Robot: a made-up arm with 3 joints.
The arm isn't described. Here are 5 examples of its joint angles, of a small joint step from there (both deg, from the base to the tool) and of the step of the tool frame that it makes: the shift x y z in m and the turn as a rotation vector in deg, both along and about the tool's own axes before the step.
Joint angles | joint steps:
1: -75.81 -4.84 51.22 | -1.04 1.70 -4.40
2: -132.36 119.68 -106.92 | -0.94 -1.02 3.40
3: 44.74 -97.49 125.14 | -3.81 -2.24 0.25
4: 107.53 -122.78 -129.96 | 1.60 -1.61 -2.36
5: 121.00 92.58 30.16 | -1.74 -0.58 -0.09
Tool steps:
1: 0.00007 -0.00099 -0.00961 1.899 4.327 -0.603
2: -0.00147 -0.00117 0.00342 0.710 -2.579 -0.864
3: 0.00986 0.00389 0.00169 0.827 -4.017 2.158
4: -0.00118 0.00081 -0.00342 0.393 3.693 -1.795
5: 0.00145 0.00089 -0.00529 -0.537 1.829 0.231
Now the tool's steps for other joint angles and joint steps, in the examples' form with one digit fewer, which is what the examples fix.
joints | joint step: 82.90 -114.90 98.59 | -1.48 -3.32 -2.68
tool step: 0.0095 0.0068 -0.0010 -0.24 1.36 3.38
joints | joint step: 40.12 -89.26 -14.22 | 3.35 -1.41 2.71
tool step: 0.0028 0.0014 -0.0036 -1.37 0.64 -0.32
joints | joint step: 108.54 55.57 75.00 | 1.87 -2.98 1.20
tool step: 0.0062 0.0052 0.0101 -1.80 -2.71 2.61
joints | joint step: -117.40 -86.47 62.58 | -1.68 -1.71 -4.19
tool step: 0.0060 0.0041 0.0005 -0.77 2.51 1.53
